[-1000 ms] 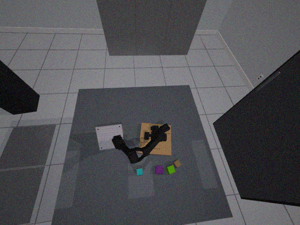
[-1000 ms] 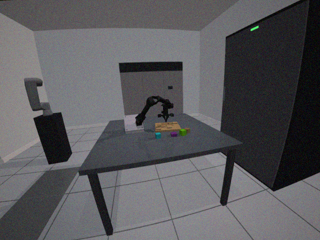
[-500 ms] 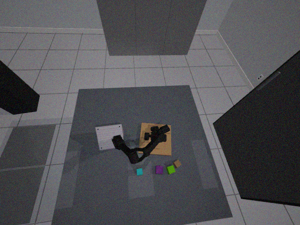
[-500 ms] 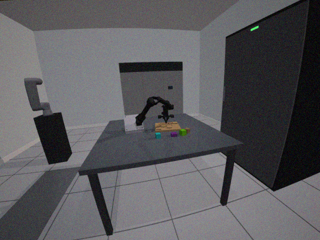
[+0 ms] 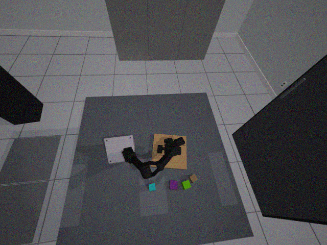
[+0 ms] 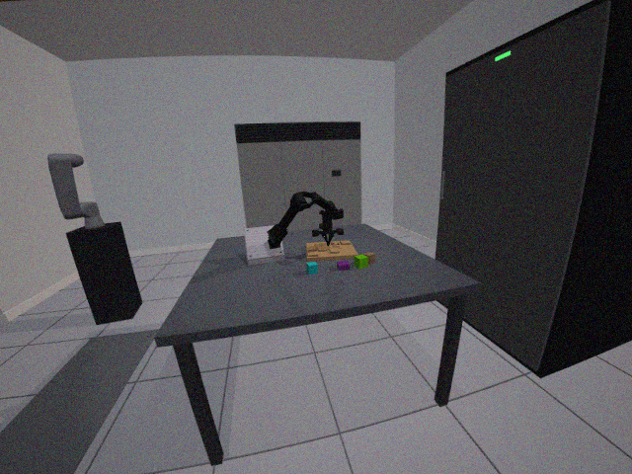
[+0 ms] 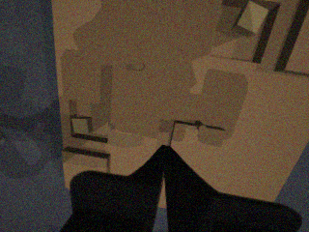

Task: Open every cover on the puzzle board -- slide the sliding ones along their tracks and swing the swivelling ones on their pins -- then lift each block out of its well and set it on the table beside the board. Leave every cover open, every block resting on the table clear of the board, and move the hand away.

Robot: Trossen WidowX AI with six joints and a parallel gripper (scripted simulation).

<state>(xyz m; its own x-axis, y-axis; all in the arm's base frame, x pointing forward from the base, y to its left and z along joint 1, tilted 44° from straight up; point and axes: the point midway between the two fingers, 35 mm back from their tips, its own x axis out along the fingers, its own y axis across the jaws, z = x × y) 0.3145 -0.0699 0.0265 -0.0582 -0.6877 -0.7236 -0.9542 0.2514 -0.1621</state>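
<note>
Now: the puzzle board 20 mm ahead of my gripper tip, 20 mm to the left of it and 30 mm below it. Round my gripper tip: green block (80 mm ahead, 270 mm to the right, 20 mm below); then cyan block (180 mm behind, 230 mm to the right, 30 mm below); then purple block (10 mm behind, 240 mm to the right, 40 mm below).
</note>
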